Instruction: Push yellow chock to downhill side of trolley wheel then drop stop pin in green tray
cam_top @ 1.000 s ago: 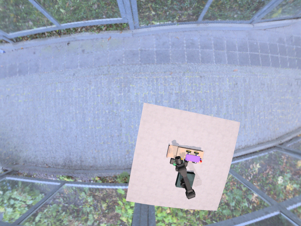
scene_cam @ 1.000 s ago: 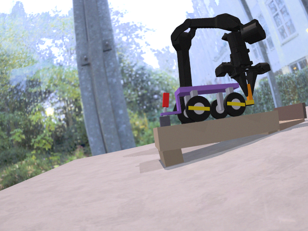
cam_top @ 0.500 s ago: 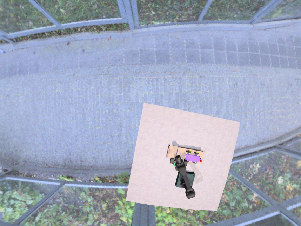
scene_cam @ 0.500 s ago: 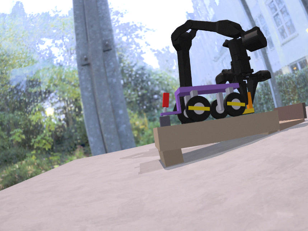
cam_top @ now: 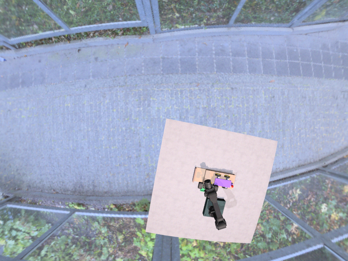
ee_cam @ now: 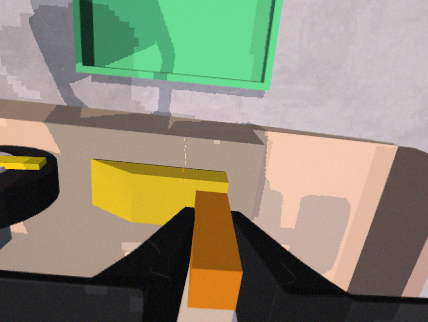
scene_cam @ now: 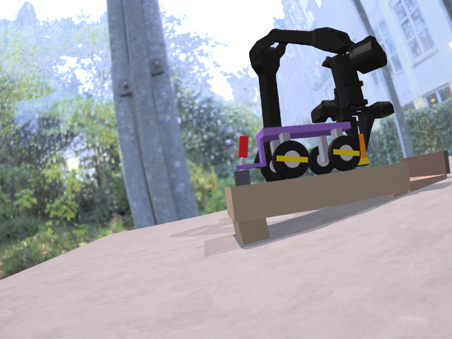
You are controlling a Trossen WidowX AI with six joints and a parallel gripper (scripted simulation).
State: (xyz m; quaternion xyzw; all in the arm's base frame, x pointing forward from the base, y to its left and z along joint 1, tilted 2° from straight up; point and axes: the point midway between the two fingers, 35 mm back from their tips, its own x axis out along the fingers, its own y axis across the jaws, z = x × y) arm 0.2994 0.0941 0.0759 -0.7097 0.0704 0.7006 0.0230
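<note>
The red-headed stop pin is 25 cm to the right of my gripper tip and 4 cm above it. From my gripper tip the other things lie so: green tray (10 cm below, 9 cm behind, 2 cm to the right); then tan ramp (14 cm to the right, 5 cm below, 3 cm ahead); then purple trolley (15 cm to the right, 3 cm ahead, 2 cm above).
</note>
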